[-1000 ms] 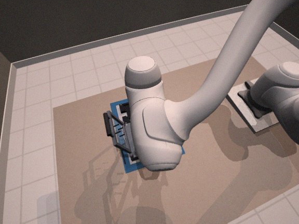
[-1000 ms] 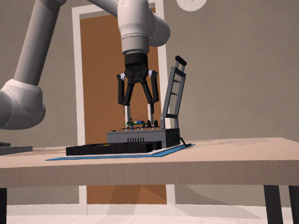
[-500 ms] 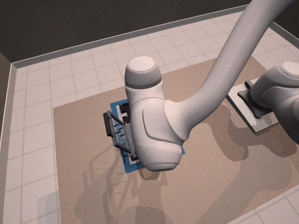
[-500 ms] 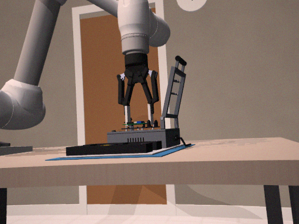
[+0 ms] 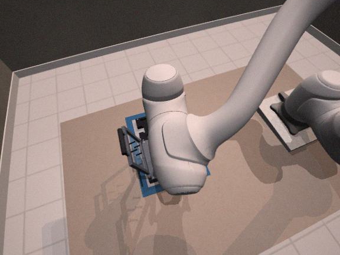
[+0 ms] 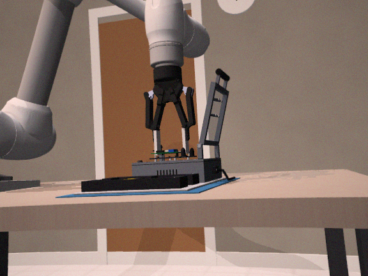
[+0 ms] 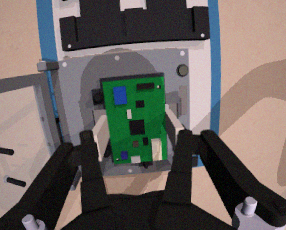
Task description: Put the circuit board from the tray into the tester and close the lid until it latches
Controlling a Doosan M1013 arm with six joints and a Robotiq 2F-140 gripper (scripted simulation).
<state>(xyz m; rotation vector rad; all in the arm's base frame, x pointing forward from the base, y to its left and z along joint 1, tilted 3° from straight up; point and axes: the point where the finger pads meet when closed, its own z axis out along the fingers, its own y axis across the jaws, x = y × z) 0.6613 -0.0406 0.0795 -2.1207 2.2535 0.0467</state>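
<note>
The green circuit board is 20 mm below my hand. Round my hand: latch hook (60 mm to the left, 60 mm behind, 10 mm below); then lid (130 mm ahead, 80 mm above, 10 mm to the right).
</note>
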